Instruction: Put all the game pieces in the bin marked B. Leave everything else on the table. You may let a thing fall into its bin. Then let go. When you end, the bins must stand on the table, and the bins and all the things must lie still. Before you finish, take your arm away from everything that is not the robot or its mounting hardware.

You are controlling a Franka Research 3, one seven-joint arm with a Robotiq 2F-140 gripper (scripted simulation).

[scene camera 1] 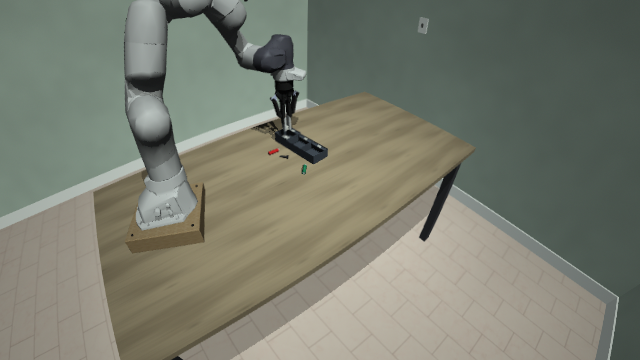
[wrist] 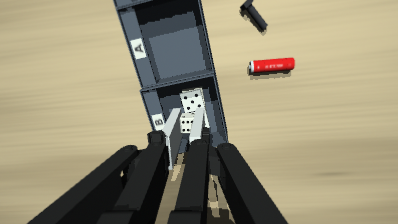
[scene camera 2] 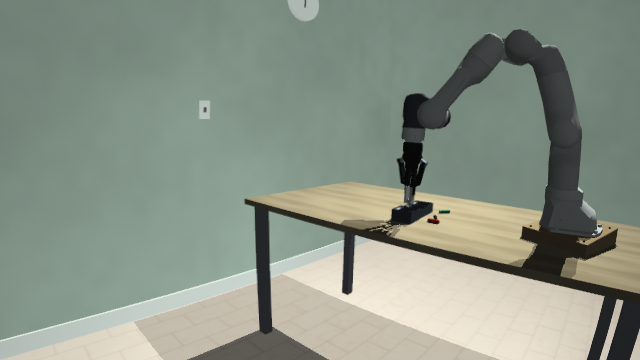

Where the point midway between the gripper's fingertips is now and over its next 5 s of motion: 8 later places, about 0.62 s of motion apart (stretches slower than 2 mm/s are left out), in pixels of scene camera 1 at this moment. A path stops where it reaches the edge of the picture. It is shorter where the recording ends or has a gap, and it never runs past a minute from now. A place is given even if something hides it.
My gripper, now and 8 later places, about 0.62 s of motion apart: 286,129; 286,128; 285,134; 286,135; 286,133; 287,128; 286,128; 286,112; 286,100
